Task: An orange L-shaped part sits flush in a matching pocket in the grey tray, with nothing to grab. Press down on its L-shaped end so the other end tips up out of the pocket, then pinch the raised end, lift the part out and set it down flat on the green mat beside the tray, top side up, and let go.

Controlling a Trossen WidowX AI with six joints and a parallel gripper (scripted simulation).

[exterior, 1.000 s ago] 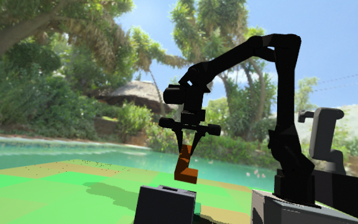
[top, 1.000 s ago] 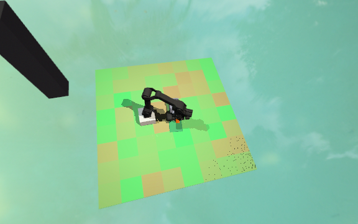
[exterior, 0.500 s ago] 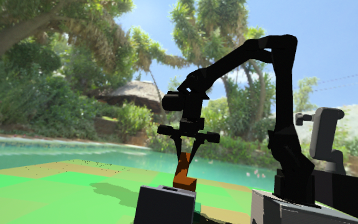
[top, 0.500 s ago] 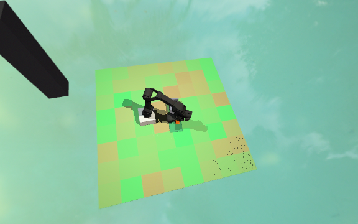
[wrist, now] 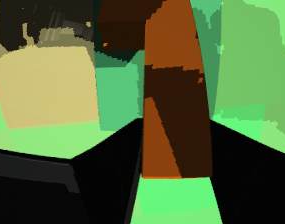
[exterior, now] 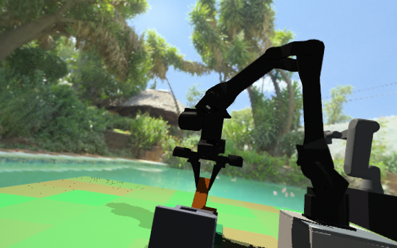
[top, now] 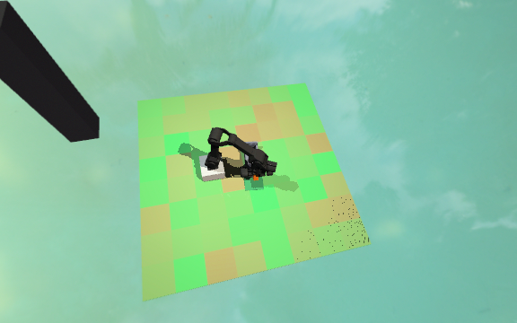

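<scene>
Now: gripper tip 110 mm above the green mat and 20 mm to the right of it. Round my gripper tip: orange L-shaped part: 30 mm to the left, 30 mm below, 10 mm behind.
</scene>
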